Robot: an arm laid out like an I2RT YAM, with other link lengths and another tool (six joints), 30 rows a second.
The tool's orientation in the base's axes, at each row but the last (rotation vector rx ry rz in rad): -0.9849 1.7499 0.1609; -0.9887 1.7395 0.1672; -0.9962 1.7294 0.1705; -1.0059 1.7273 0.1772; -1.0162 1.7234 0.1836; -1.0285 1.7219 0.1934; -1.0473 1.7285 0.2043
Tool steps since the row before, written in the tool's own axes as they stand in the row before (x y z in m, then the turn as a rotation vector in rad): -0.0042 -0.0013 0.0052 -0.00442 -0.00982 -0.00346; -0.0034 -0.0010 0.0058 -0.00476 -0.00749 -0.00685; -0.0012 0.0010 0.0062 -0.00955 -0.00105 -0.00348; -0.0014 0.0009 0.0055 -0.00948 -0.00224 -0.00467; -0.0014 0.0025 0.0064 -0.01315 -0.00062 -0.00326; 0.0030 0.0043 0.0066 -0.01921 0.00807 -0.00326; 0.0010 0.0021 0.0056 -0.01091 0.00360 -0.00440
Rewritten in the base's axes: 0.0050 0.0042 0.0018 0.00454 -0.00588 0.00853; 0.0052 0.0043 0.0008 0.00051 -0.00606 0.00942; 0.0039 0.0047 -0.0019 -0.00115 0.00248 0.00985; 0.0034 0.0044 -0.0014 -0.00118 0.00102 0.01069; 0.0029 0.0060 -0.0023 -0.00109 0.00479 0.01264; 0.0014 0.0048 -0.0068 -0.00692 0.01339 0.01475; 0.0023 0.0040 -0.0040 -0.00497 0.00552 0.00981
